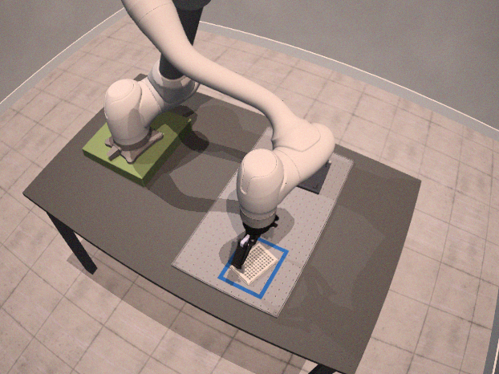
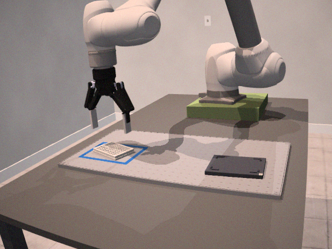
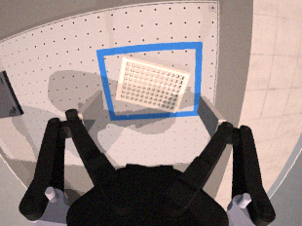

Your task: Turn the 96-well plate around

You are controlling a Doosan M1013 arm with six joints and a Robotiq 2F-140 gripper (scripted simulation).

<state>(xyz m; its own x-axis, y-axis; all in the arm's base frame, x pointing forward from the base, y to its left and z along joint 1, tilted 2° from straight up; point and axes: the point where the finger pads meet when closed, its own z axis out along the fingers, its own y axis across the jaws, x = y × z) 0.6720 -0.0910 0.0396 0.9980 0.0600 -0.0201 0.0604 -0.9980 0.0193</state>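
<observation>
Now: the white 96-well plate 8 cm below my hand. The rest, counted from my hand: pale A1 mark (4 cm behind, 51 cm to the left, 8 cm below); dark plate nest N1 (7 cm behind, 42 cm to the left, 8 cm below).
</observation>
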